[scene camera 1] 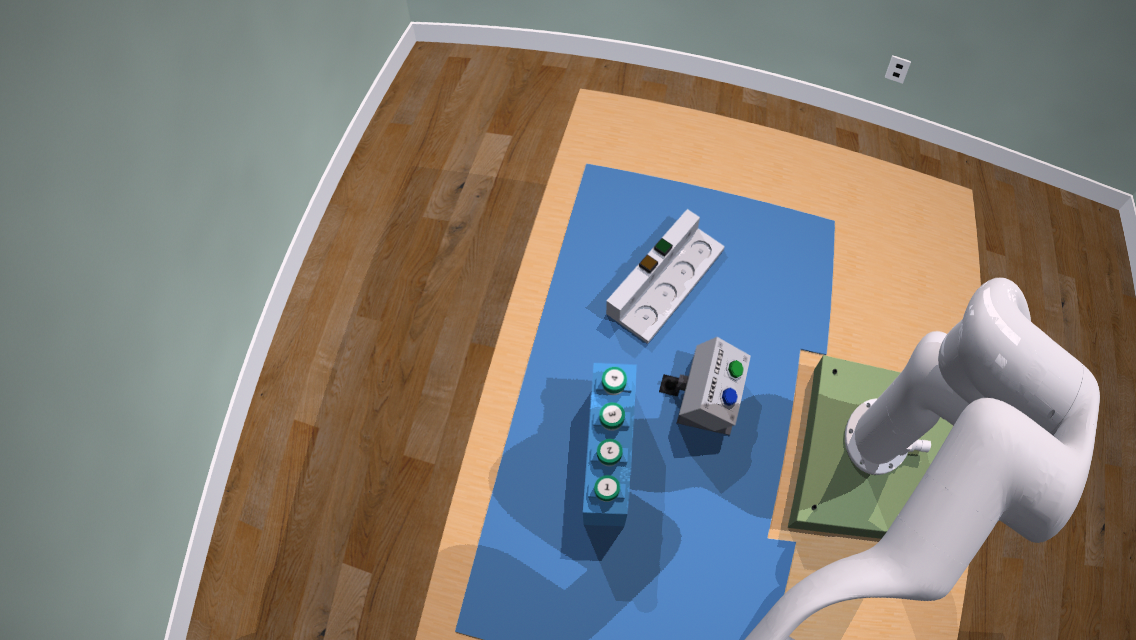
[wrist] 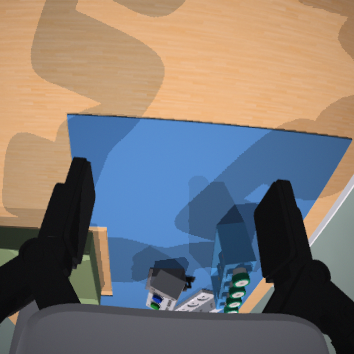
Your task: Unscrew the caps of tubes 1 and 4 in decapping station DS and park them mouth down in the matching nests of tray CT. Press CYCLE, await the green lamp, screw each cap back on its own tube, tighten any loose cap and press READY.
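Frame: origin at the arm's base, x ahead, y left, z up, level; millimetres.
Where they show: gripper, between the fingertips: (wrist: pixel 180 186); arm's base, origin of its link: (scene camera 1: pixel 877 437).
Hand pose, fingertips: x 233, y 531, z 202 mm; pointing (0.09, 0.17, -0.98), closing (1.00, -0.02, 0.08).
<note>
Things, the pixels of their top centre, and the offset from my fingertips. "*": a spot on its surface instead. Level surfaces: height alone.
- blue decapping station, centre of its top: (scene camera 1: pixel 610 436) (wrist: pixel 234 291) dx +190, dy -451, dz -152 mm
- cap 1, centre of its top: (scene camera 1: pixel 607 487) (wrist: pixel 241 283) dx +178, dy -374, dz -133 mm
- cap 2, centre of its top: (scene camera 1: pixel 609 450) (wrist: pixel 237 294) dx +186, dy -426, dz -133 mm
- cap 3, centre of its top: (scene camera 1: pixel 612 414) (wrist: pixel 234 304) dx +194, dy -477, dz -133 mm
- cap 4, centre of its top: (scene camera 1: pixel 614 378) dx +201, dy -529, dz -133 mm
- white cap tray, centre of its top: (scene camera 1: pixel 670 263) (wrist: pixel 192 320) dx +156, dy -760, dz -201 mm
- grey control box, centre of its top: (scene camera 1: pixel 720 374) (wrist: pixel 165 309) dx +54, dy -578, dz -171 mm
- green button, centre of its top: (scene camera 1: pixel 736 366) dx +31, dy -599, dz -180 mm
- blue button, centre of its top: (scene camera 1: pixel 730 394) dx +33, dy -554, dz -180 mm
- blue mat, height of its surface: dz -255 mm
- wooden table, height of its surface: dz -258 mm
- small black part, a spot on its surface: (scene camera 1: pixel 669 384) * dx +124, dy -579, dz -246 mm
The blue decapping station (scene camera 1: pixel 608 508) (wrist: pixel 235 245) holds four tubes in a row. Green caps with white tops sit on them: cap 1 (scene camera 1: pixel 606 488) (wrist: pixel 240 281), cap 2 (scene camera 1: pixel 609 451), cap 3 (scene camera 1: pixel 611 415) and cap 4 (scene camera 1: pixel 613 379). The white cap tray (scene camera 1: pixel 635 325) (wrist: pixel 207 296) stands behind the station, its four nests empty, its two lamps dark green and amber. The grey control box (scene camera 1: pixel 702 389) (wrist: pixel 167 283) has a green button (scene camera 1: pixel 736 368) and a blue button (scene camera 1: pixel 729 395). My gripper (wrist: pixel 180 186) is wide open and empty, high above the table; its fingers do not show in the scene view.
The blue mat (scene camera 1: pixel 715 302) (wrist: pixel 145 165) lies on the wooden table (scene camera 1: pixel 890 214) (wrist: pixel 210 65). A small black part (scene camera 1: pixel 669 384) juts from the control box toward the station. The arm stands on the green base plate (scene camera 1: pixel 834 492) (wrist: pixel 85 280) at the right and reaches past the scene view's bottom edge.
</note>
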